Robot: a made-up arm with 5 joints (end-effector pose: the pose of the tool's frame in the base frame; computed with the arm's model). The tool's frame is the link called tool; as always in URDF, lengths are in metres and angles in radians.
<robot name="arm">
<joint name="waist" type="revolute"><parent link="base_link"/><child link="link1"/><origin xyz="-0.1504 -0.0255 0.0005" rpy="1.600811 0.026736 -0.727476"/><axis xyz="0 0 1"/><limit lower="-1.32" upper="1.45"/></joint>
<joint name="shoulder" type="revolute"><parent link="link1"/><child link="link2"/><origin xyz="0.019 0.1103 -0.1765" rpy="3.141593 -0.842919 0"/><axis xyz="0 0 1"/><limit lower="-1.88" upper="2.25"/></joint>
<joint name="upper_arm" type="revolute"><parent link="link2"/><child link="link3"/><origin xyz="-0.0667 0.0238 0.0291" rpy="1.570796 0 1.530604"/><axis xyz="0 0 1"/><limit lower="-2.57" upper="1.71"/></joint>
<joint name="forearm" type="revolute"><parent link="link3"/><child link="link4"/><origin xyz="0.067 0.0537 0.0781" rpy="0.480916 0.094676 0.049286"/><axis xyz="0 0 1"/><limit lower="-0.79" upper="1.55"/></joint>
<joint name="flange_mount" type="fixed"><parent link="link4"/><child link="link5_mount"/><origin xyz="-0.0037 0.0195 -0.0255" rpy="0 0 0"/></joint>
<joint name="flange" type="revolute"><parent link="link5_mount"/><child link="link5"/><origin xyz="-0.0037 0.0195 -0.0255" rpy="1.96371 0.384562 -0.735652"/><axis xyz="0 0 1"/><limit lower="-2.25" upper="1.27"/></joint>
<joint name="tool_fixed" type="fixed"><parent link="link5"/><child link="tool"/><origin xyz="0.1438 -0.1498 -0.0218" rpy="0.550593 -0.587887 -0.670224"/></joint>
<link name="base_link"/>
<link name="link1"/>
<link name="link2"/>
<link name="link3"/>
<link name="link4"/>
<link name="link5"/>
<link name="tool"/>
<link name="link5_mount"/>
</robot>
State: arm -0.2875 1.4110 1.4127 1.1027 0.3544
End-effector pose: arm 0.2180 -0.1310 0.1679 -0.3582 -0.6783 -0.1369
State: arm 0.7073 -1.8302 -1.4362 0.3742 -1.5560
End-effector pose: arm 0.0066 -0.0287 0.3439 -2.1839 -0.2661 -0.2910
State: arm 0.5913 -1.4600 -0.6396 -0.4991 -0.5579
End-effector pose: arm 0.1193 -0.1704 0.1093 -0.9955 0.5042 -0.2153
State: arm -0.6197 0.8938 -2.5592 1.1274 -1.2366
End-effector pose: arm 0.0039 0.3042 0.1250 1.6812 -0.5092 0.9035
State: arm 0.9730 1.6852 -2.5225 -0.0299 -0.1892
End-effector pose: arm -0.3691 0.2333 0.0269 1.6738 -0.5305 2.3497
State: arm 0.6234 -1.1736 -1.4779 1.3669 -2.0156
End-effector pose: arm 0.1126 0.1619 0.1658 -2.1151 0.3120 0.8782
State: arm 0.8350 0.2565 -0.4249 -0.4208 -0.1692
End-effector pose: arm 0.1733 0.2905 -0.0666 0.1408 0.0140 1.4407
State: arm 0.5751 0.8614 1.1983 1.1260 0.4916
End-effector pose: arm 0.0884 0.1647 0.3732 -1.8466 -0.5158 0.9689
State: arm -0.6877 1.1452 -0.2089 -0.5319 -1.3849
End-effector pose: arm 0.2984 0.2686 -0.0459 1.8669 0.1934 -0.2026
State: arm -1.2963 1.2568 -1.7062 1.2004 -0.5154
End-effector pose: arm 0.2240 0.2126 0.1845 2.4226 -0.6055 -0.1781
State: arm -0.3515 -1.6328 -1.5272 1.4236 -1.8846
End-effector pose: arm 0.1840 0.0799 0.0008 -1.2508 0.6559 1.1849
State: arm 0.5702 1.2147 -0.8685 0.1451 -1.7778
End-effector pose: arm 0.2251 0.2336 0.0770 0.8203 -0.7816 -0.1039
